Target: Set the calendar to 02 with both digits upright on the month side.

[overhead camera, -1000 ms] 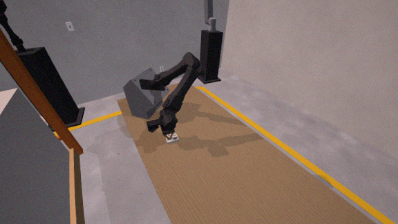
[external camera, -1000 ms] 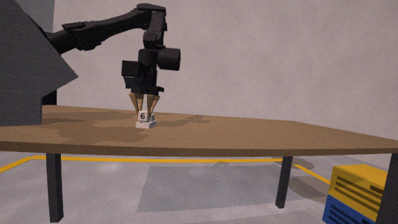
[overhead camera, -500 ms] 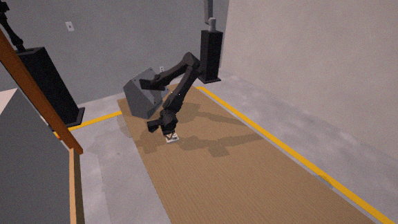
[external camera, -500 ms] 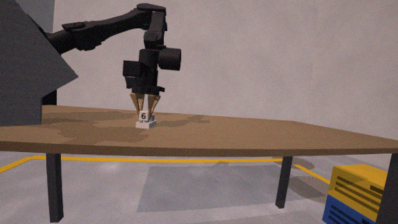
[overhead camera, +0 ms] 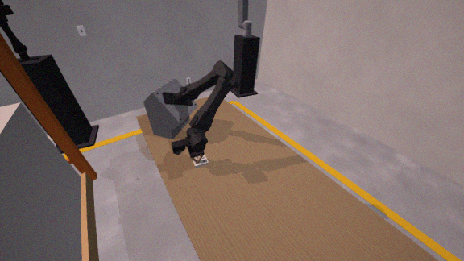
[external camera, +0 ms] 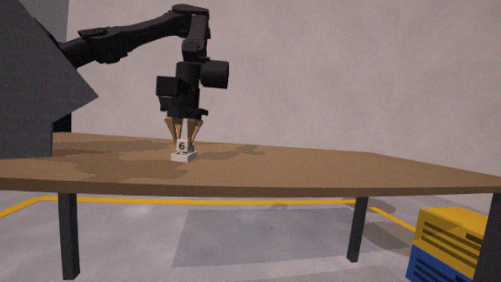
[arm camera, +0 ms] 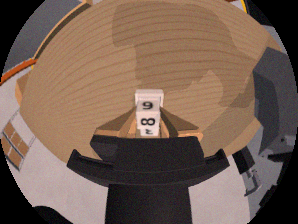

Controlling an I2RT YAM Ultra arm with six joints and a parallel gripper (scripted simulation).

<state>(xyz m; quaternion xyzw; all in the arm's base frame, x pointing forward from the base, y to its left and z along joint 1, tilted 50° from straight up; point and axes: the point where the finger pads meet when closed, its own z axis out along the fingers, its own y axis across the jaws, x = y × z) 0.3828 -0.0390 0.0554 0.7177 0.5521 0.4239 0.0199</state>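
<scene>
The small white tray is 3 cm below my hand and 2 cm to the left of it.
</scene>
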